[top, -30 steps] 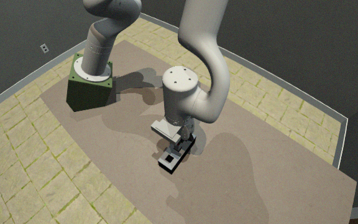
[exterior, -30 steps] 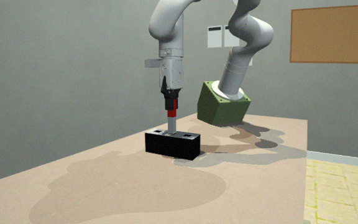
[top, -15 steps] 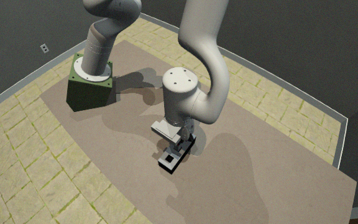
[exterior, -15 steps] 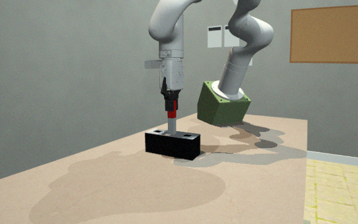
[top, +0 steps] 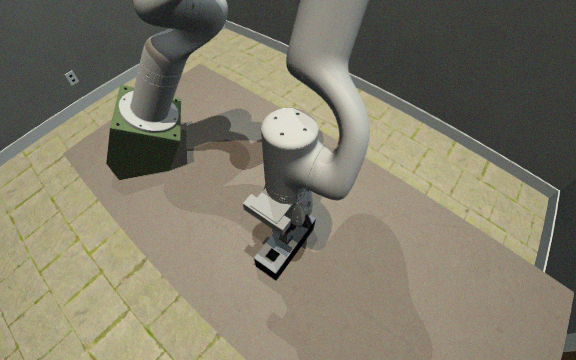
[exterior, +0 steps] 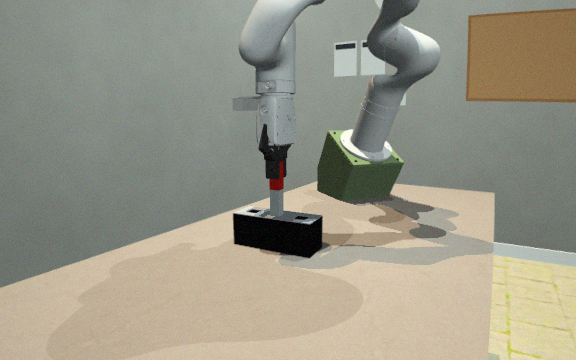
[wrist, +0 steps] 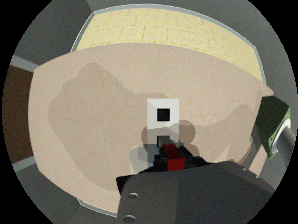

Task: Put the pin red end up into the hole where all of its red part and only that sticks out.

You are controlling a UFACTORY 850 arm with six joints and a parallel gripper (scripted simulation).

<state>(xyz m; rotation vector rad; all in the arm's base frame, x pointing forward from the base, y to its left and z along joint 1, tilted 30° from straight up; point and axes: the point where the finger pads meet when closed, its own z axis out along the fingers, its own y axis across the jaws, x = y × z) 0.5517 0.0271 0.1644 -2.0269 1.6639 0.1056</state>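
Right now my hand is 2 cm above the pin. Round my hand: black block: 14 cm below.
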